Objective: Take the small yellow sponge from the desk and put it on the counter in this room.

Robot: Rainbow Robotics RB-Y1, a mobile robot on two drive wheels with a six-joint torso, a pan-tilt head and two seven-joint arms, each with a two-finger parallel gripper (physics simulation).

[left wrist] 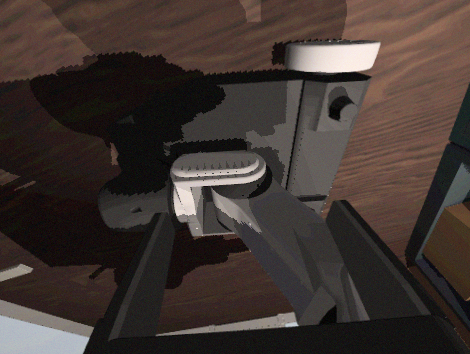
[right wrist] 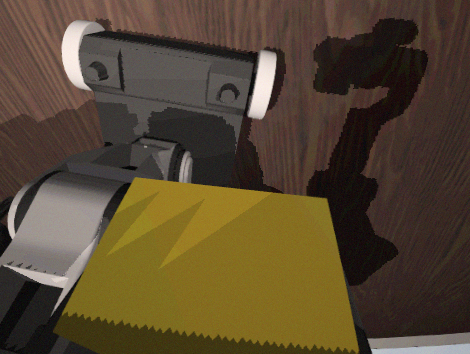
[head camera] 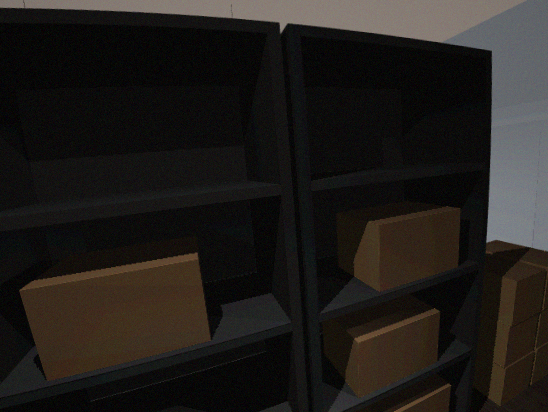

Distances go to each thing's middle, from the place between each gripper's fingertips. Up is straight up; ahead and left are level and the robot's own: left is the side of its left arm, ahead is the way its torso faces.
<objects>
Now: the small yellow sponge (right wrist: 178, 260) 430 mm to the right of my left hand, 340 mm ahead of it and 270 mm above it.
The small yellow sponge is 20 mm behind my right hand and 30 mm above it.
</objects>
